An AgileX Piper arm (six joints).
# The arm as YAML. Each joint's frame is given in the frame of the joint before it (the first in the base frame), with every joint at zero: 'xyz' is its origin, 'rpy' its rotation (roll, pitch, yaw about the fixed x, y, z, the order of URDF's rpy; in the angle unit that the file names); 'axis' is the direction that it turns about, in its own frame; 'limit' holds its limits. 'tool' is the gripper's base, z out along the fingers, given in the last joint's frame.
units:
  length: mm
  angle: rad
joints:
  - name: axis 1
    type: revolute
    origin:
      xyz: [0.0, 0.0, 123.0]
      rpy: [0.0, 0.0, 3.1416]
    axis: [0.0, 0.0, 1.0]
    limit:
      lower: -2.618
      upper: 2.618
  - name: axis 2
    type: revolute
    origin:
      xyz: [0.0, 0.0, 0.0]
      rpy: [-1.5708, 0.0, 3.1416]
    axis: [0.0, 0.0, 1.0]
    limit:
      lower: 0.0
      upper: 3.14
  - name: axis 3
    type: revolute
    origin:
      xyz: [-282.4, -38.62, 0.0]
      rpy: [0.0, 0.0, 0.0]
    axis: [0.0, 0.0, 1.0]
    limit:
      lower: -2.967
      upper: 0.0
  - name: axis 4
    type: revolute
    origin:
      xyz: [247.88, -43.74, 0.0]
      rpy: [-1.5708, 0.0, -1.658]
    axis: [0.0, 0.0, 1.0]
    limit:
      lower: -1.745
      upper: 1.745
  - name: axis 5
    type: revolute
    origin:
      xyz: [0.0, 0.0, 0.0]
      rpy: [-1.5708, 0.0, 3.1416]
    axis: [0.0, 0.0, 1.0]
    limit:
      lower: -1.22
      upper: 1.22
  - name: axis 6
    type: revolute
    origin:
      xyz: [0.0, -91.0, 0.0]
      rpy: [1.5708, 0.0, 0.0]
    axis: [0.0, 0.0, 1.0]
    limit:
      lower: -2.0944
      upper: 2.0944
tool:
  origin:
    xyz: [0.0, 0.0, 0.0]
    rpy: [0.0, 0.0, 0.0]
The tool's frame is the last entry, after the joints.
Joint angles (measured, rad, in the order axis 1, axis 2, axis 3, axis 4, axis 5, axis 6), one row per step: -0.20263 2.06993 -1.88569 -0.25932 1.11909 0.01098; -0.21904 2.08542 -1.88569 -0.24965 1.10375 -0.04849; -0.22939 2.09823 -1.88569 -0.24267 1.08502 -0.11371; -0.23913 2.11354 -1.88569 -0.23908 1.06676 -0.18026; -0.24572 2.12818 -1.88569 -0.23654 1.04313 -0.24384; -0.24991 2.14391 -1.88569 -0.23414 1.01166 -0.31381; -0.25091 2.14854 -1.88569 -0.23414 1.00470 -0.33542; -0.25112 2.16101 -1.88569 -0.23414 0.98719 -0.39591; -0.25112 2.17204 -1.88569 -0.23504 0.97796 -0.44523; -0.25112 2.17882 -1.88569 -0.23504 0.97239 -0.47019; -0.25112 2.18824 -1.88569 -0.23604 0.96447 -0.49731; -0.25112 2.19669 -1.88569 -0.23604 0.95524 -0.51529; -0.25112 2.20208 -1.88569 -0.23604 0.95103 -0.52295
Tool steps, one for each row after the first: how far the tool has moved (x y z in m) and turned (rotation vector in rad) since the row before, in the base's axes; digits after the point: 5 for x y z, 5 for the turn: 0.00170 -0.00705 -0.00677 -0.00763 0.01601 0.04048; 0.00214 -0.00459 -0.00543 -0.01322 0.01201 0.05271; 0.00231 -0.00469 -0.00656 -0.01644 0.01579 0.05466; 0.00293 -0.00342 -0.00611 -0.01806 0.00931 0.05633; 0.00391 -0.00247 -0.00640 -0.02221 0.00469 0.06600; 0.00095 -0.00065 -0.00195 -0.00724 0.00402 0.02009; 0.00275 -0.00060 -0.00532 -0.02018 0.01262 0.05830; 0.00187 -0.00044 -0.00493 -0.01615 0.01611 0.04671; 0.00112 -0.00022 -0.00305 -0.00758 0.00832 0.02377; 0.00153 -0.00037 -0.00423 -0.00900 0.00947 0.02648; 0.00153 -0.00028 -0.00375 -0.00555 0.00444 0.01833; 0.00082 -0.00016 -0.00246 -0.00197 0.00335 0.00787
